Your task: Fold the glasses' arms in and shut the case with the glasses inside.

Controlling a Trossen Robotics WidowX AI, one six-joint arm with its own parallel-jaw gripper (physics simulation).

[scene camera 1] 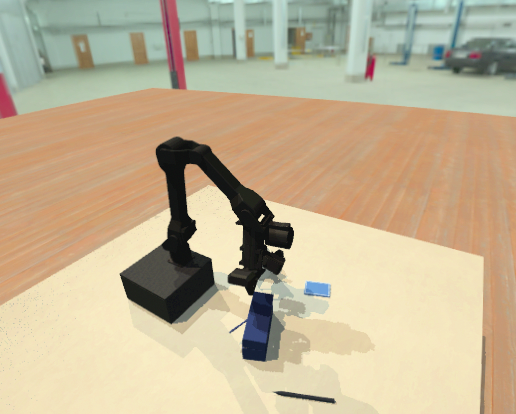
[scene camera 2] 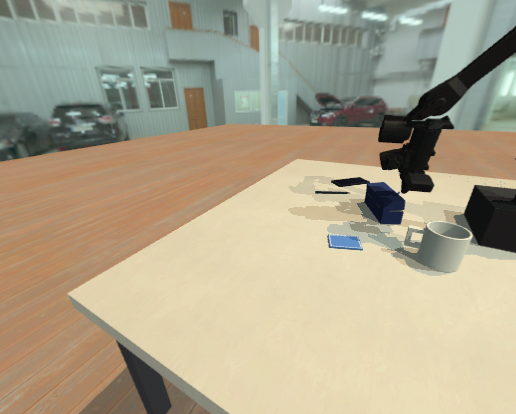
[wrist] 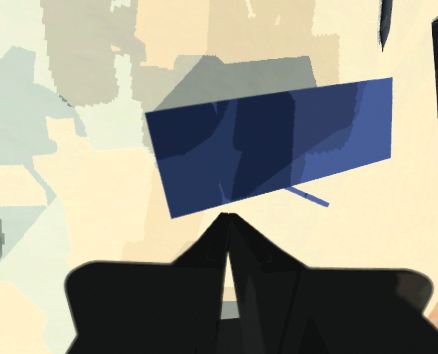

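Observation:
The navy blue glasses case lies on the pale table and looks closed on top. A thin blue bar, which looks like one arm of the glasses, sticks out of its long side facing the robot base. The rest of the glasses is hidden. My gripper is shut and empty, pointing down. In the wrist view its tips show just beside the case's near long edge, left of the thin bar. Whether the tips touch the case I cannot tell.
A grey mug stands near the case. A light blue card lies beyond the case. A dark pen and a flat black object lie at the case's other end.

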